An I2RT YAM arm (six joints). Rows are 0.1 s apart.
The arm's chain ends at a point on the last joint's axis. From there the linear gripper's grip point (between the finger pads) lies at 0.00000 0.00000 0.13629 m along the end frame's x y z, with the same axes.
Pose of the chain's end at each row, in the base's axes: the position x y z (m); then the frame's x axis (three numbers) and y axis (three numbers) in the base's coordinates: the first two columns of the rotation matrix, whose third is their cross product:
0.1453, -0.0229, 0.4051, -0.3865, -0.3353, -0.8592, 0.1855, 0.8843, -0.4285
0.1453, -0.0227, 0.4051, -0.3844, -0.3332, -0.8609, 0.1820, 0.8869, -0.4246
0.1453, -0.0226, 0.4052, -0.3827, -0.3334, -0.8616, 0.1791, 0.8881, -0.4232
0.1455, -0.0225, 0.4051, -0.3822, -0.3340, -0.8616, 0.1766, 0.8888, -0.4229
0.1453, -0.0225, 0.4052, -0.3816, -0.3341, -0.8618, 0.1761, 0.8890, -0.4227
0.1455, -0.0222, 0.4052, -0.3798, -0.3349, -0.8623, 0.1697, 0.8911, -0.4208
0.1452, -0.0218, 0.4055, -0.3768, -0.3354, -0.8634, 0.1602, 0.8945, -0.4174
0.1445, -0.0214, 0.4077, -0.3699, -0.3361, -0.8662, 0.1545, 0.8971, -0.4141
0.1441, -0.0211, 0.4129, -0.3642, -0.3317, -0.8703, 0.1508, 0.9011, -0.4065
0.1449, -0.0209, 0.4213, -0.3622, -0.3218, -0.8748, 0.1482, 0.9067, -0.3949
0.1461, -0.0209, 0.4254, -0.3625, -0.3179, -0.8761, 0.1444, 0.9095, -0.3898
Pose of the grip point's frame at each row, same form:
0.2684, -0.0672, 0.3670, -0.3865, -0.3353, -0.8592, 0.1855, 0.8843, -0.4285
0.2686, -0.0663, 0.3669, -0.3844, -0.3332, -0.8609, 0.1820, 0.8869, -0.4246
0.2688, -0.0657, 0.3670, -0.3827, -0.3334, -0.8616, 0.1791, 0.8881, -0.4232
0.2691, -0.0653, 0.3668, -0.3822, -0.3340, -0.8616, 0.1766, 0.8888, -0.4229
0.2690, -0.0652, 0.3670, -0.3816, -0.3341, -0.8618, 0.1761, 0.8890, -0.4227
0.2694, -0.0639, 0.3668, -0.3798, -0.3349, -0.8623, 0.1697, 0.8911, -0.4208
0.2695, -0.0621, 0.3669, -0.3768, -0.3354, -0.8634, 0.1602, 0.8945, -0.4174
0.2694, -0.0605, 0.3696, -0.3699, -0.3361, -0.8662, 0.1545, 0.8971, -0.4141
0.2694, -0.0592, 0.3750, -0.3642, -0.3317, -0.8703, 0.1508, 0.9011, -0.4065
0.2703, -0.0581, 0.3830, -0.3622, -0.3218, -0.8748, 0.1482, 0.9067, -0.3949
0.2716, -0.0574, 0.3867, -0.3625, -0.3179, -0.8761, 0.1444, 0.9095, -0.3898

